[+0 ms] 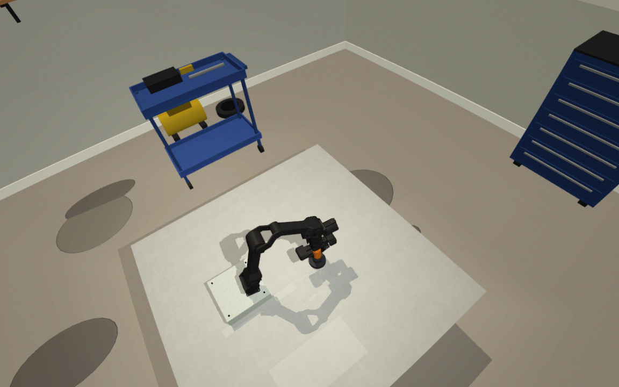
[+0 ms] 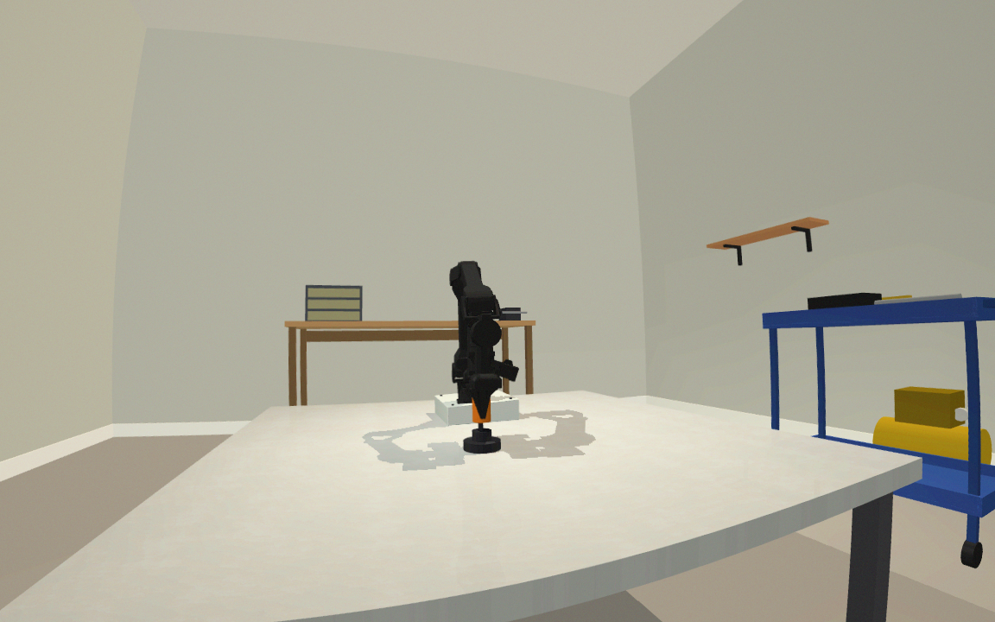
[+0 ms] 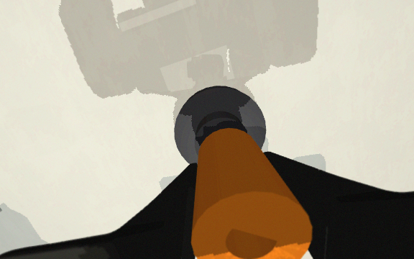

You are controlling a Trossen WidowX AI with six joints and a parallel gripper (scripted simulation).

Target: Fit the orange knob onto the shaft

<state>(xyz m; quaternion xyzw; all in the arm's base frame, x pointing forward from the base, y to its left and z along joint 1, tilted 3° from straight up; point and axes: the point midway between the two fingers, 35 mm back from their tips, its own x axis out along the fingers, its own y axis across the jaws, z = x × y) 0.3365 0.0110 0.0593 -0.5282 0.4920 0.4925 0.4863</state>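
The orange knob is 20 mm above my gripper tip. Also, from my gripper tip: dark round pedestal (40 mm below).
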